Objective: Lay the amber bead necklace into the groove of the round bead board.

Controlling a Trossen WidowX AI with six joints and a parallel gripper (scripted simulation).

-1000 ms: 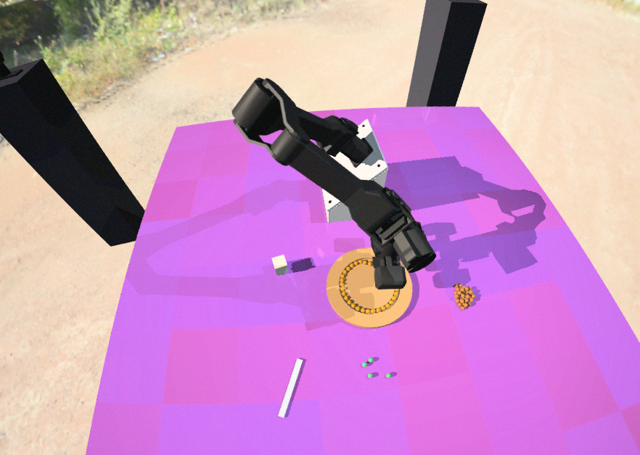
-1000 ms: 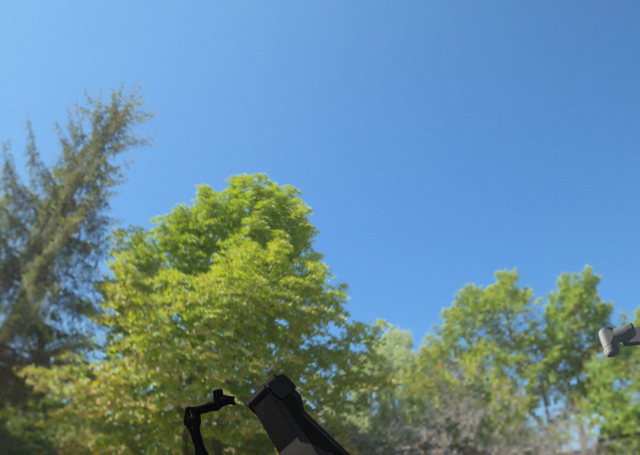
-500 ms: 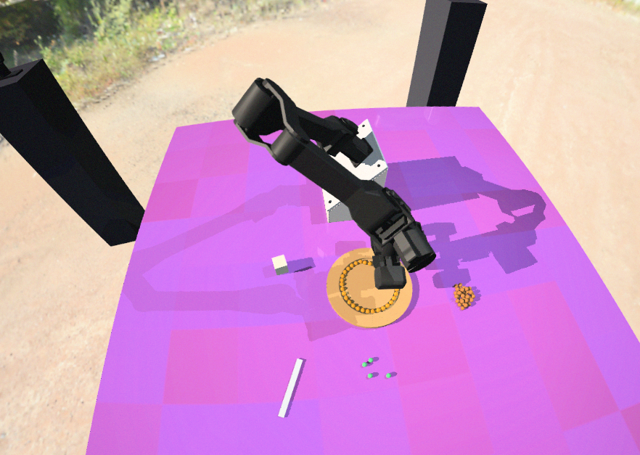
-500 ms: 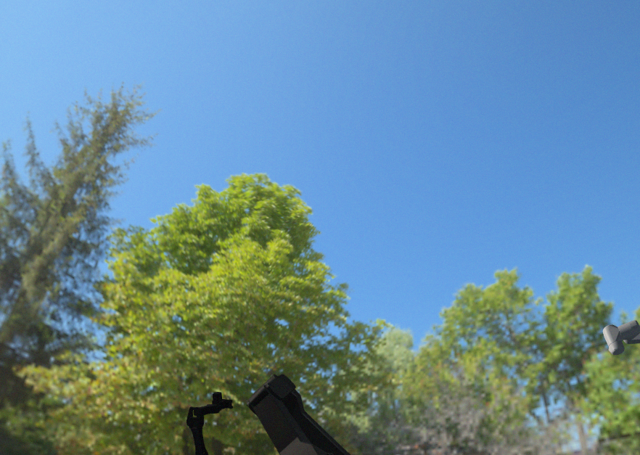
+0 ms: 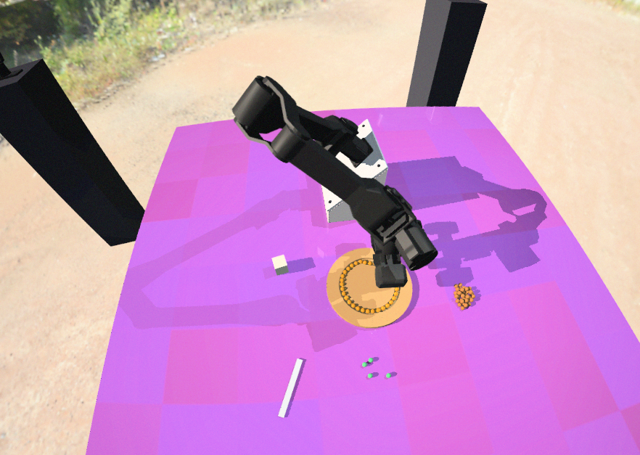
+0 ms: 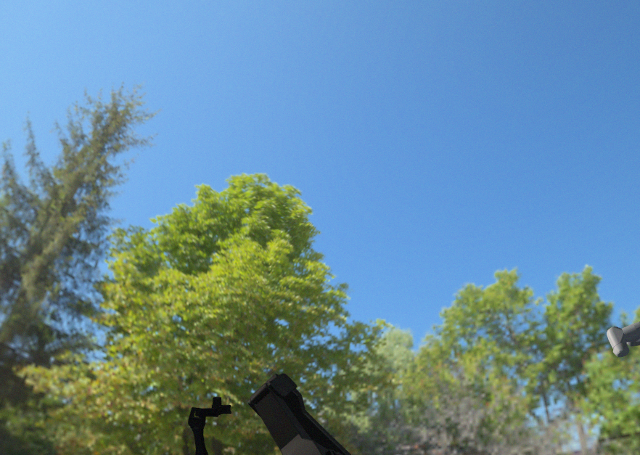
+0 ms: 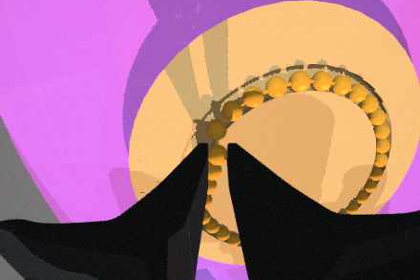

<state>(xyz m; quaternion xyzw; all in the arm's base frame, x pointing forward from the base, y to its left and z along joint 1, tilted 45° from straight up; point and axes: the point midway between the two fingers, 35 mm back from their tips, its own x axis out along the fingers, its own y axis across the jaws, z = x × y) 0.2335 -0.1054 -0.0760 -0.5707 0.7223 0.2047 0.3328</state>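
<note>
The round tan bead board lies 4 cm to the right of my gripper tip, 4 cm ahead of it and 1 cm below it. Also, from my gripper tip: small cream cube (23 cm to the right, 6 cm behind); white bar (26 cm to the right, 21 cm ahead, 2 cm below).
</note>
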